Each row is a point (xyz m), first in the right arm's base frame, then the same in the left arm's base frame.
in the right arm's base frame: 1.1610 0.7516 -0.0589
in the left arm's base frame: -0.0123 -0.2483 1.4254
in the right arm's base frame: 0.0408 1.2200 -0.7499
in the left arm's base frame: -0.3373 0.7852 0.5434
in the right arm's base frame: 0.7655 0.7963 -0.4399
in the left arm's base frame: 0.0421 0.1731 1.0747
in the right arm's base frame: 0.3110 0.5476 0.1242
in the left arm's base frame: -0.1868 -0.3402 0.5543
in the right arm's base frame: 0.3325 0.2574 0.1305
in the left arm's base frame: 0.0479 -0.4930 0.4751
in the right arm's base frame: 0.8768 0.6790 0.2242
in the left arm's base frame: -0.1848 -0.4693 1.1294
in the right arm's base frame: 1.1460 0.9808 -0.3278
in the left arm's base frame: -0.0572 0.0957 1.4936
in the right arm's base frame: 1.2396 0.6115 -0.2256
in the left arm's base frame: 0.2103 -0.1914 1.4537
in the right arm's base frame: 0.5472 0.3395 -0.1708
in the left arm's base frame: 0.2027 -0.2385 0.7093
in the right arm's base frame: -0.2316 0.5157 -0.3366
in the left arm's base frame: -0.0705 0.1395 0.0403
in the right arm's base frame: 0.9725 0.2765 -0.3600
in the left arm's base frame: 0.4737 -0.1914 1.0901
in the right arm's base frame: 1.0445 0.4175 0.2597
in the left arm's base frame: 0.0528 -0.6610 1.1969
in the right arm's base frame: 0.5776 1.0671 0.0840
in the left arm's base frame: -0.5053 -0.1010 0.9832
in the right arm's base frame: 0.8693 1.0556 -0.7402
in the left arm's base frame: 0.0234 0.5357 1.2653
